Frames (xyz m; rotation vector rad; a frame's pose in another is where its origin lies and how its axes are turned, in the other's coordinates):
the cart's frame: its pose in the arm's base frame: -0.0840 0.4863 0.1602 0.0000 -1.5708 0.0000
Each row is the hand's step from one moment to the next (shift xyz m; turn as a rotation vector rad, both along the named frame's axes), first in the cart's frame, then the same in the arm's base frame.
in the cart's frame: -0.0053 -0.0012 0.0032 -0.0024 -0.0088 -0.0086
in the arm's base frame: -0.0032 -0.0012 -0.0053 0.0086 -0.0088 -0.0024
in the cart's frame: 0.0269 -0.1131 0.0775 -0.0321 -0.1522 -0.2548
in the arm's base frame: -0.0775 -0.1131 0.0269 0.2548 -0.1522 -0.0321
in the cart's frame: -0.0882 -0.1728 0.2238 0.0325 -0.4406 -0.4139
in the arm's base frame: -0.2238 -0.1728 -0.0882 0.4139 -0.4406 0.0325
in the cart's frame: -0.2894 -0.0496 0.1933 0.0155 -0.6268 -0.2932
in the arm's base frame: -0.1933 -0.0496 -0.2894 0.2932 -0.6268 0.0155
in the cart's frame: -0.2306 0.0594 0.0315 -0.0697 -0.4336 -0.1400
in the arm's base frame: -0.0315 0.0594 -0.2306 0.1400 -0.4336 -0.0697
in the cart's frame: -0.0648 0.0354 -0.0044 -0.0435 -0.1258 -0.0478
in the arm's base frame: 0.0044 0.0354 -0.0648 0.0478 -0.1258 -0.0435
